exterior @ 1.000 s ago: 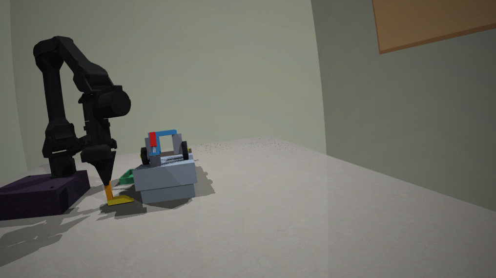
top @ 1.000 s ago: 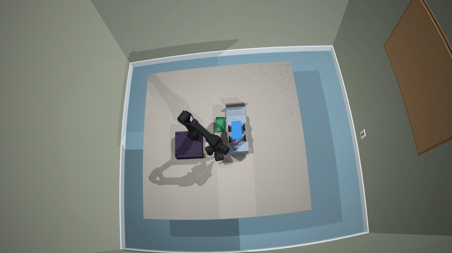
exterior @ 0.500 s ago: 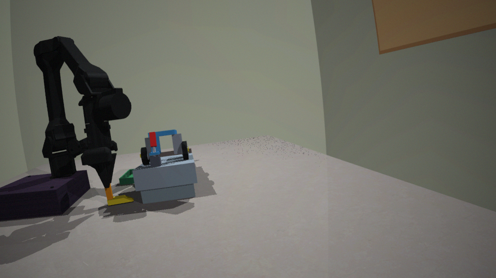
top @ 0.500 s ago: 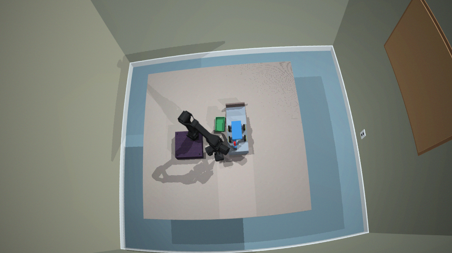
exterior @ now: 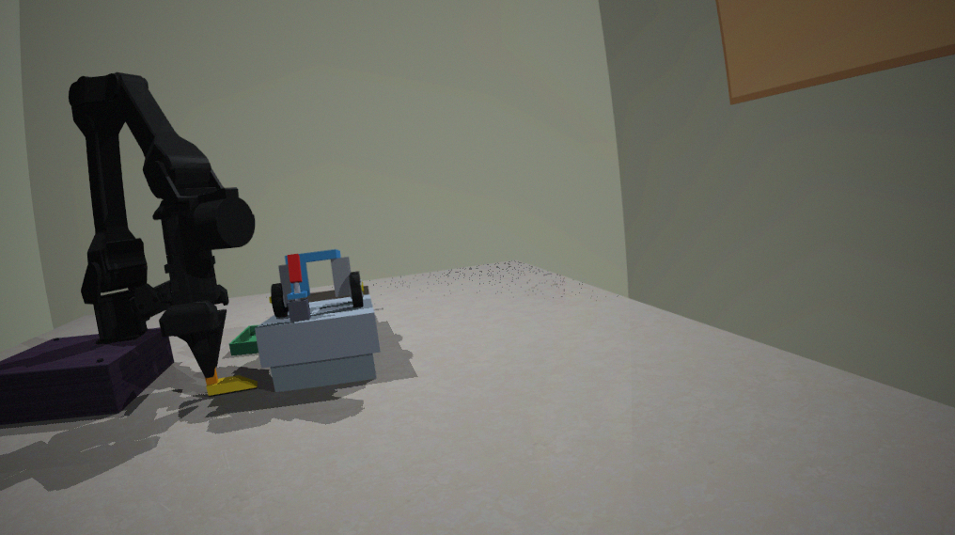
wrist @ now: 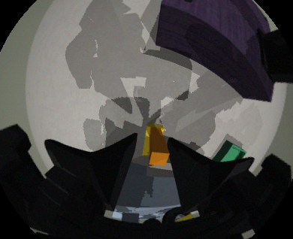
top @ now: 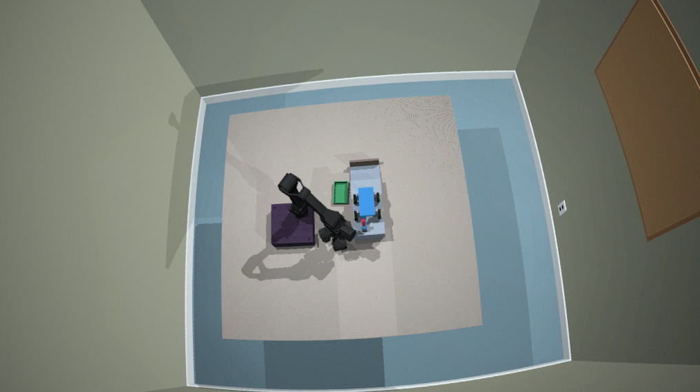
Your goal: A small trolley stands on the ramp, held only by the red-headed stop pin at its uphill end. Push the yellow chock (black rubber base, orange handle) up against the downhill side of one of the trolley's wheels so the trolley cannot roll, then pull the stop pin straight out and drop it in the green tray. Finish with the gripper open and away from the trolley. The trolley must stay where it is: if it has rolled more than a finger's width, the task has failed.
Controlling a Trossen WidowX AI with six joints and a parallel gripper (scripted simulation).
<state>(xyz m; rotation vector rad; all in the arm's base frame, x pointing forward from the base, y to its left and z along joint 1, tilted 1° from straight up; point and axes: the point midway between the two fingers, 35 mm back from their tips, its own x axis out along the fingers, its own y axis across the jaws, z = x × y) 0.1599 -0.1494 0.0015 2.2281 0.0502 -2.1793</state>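
The yellow chock lies 20 mm ahead of my gripper tip and 10 mm below it. Round my gripper tip: blue trolley 160 mm ahead, 100 mm to the left, 80 mm above; green tray 50 mm ahead, 230 mm to the left, 40 mm below; red-headed stop pin 130 mm ahead, 100 mm above.
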